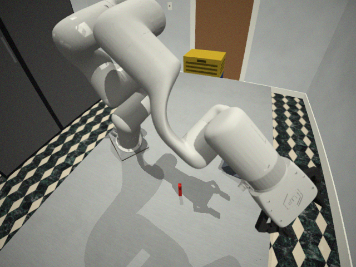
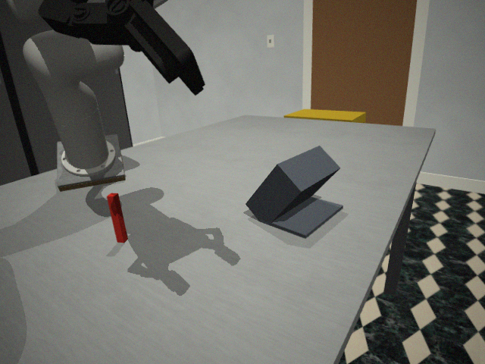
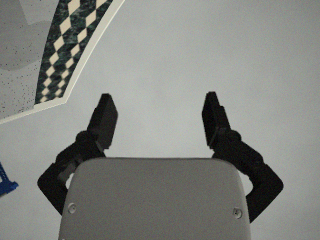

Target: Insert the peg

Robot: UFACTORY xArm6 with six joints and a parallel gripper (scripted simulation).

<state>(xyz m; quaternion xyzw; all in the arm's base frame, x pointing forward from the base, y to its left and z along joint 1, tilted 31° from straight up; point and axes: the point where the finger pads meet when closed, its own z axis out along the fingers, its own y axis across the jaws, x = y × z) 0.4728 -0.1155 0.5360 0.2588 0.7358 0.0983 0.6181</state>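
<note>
Now: the red peg 310 mm behind my hand, 110 mm to the left of it and 240 mm below it. From my hand the other things lie so: grey base plate: 90 mm behind, 320 mm to the left, 280 mm below.
</note>
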